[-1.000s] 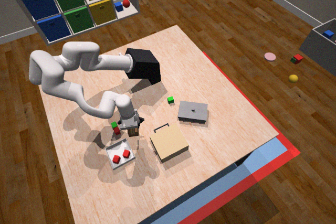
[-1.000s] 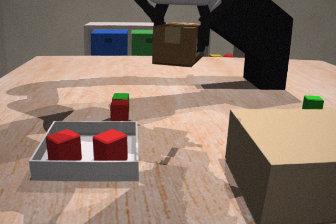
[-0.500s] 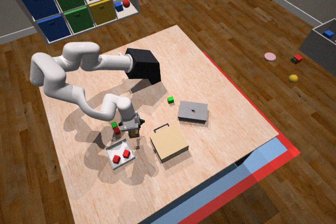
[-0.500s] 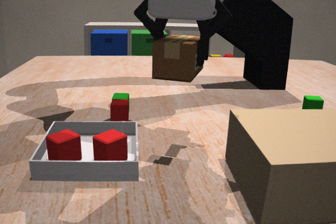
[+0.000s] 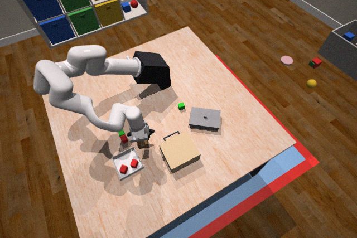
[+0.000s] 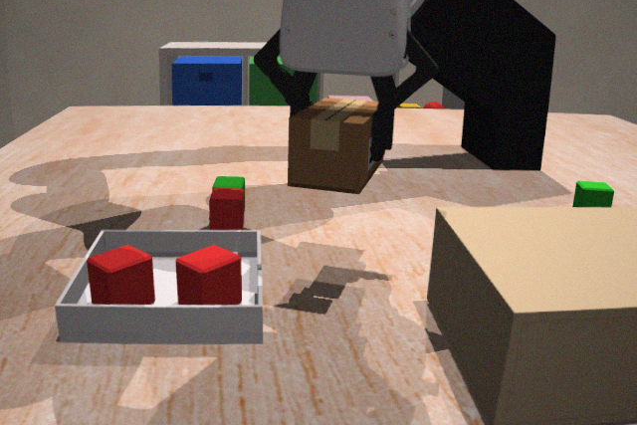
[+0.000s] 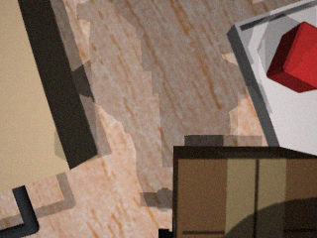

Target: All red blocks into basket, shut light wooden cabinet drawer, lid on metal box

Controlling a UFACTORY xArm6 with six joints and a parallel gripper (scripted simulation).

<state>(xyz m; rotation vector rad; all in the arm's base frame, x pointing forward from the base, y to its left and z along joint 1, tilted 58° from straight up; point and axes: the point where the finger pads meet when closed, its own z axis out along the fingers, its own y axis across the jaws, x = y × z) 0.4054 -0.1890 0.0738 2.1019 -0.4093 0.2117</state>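
The grey basket lies 5 cm ahead of my hand, 14 cm to the right of it and 11 cm below it. Round my hand: drawer (13 cm ahead, 15 cm to the left, 8 cm below); then light wooden cabinet (15 cm ahead, 15 cm to the left, 8 cm below); then cardboard box (right at my hand).
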